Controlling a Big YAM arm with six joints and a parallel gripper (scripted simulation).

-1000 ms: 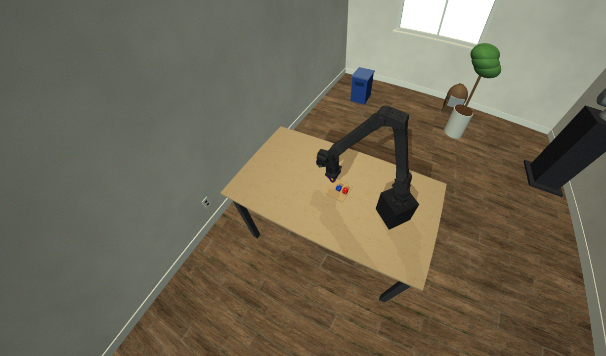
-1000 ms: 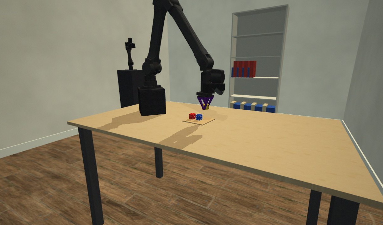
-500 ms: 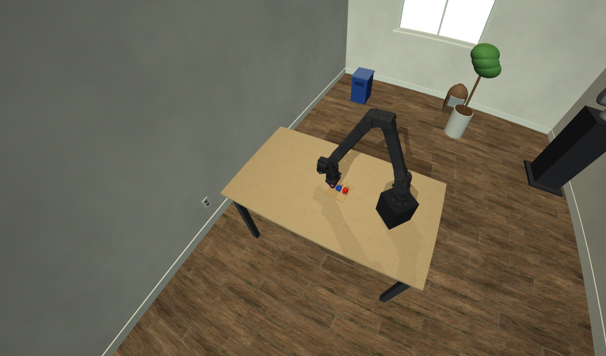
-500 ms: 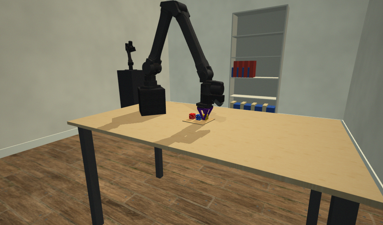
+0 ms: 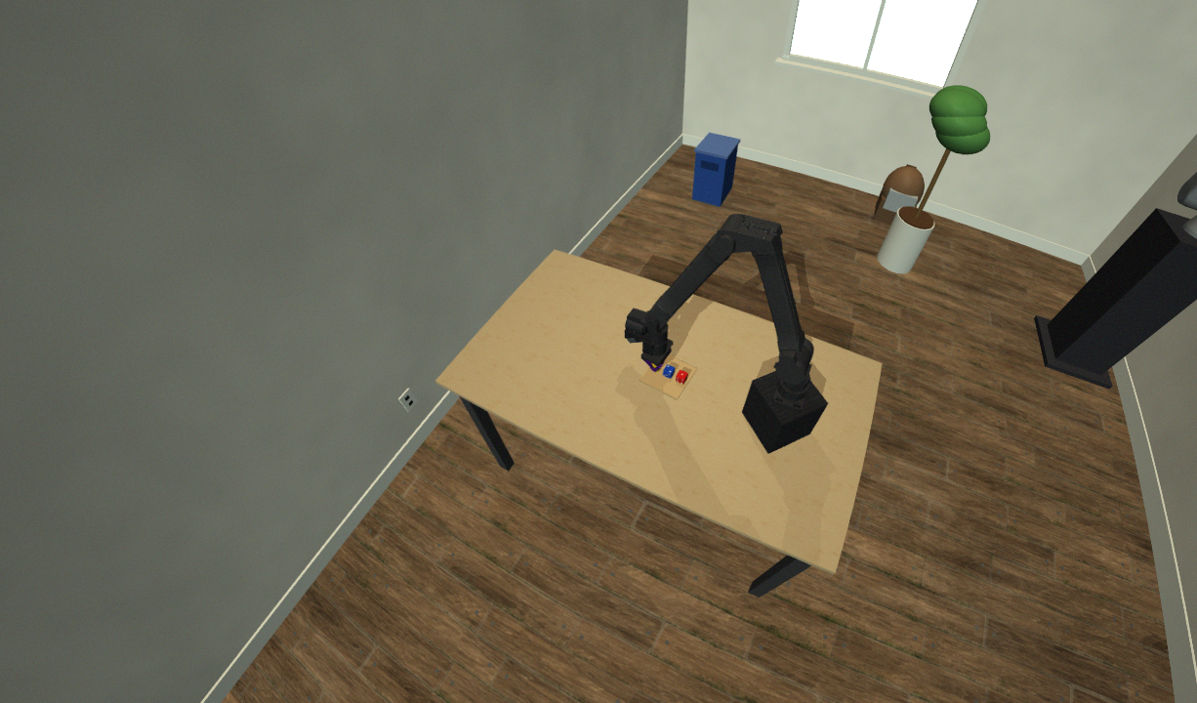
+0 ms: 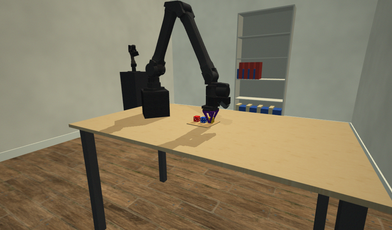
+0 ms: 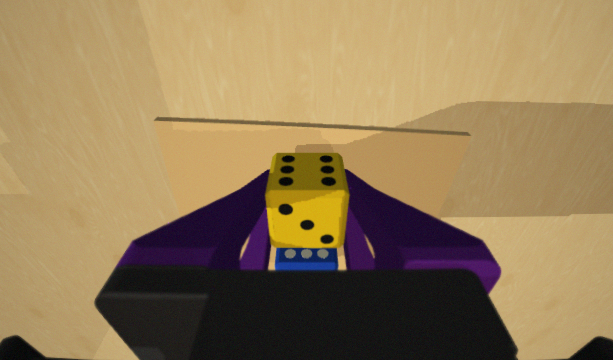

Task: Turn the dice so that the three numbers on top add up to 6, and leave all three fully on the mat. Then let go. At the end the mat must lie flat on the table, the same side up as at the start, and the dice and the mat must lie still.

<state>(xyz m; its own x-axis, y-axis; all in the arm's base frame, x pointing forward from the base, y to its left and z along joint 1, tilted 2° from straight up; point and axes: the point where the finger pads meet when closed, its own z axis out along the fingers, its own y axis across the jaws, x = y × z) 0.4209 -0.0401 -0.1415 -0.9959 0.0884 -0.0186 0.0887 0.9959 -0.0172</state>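
Right now my hand is 10 mm below the yellow die. Also, from my hand: blue die: 50 mm behind; red die: 90 mm behind, 10 mm to the left; tan mat: 50 mm behind, 20 mm below.
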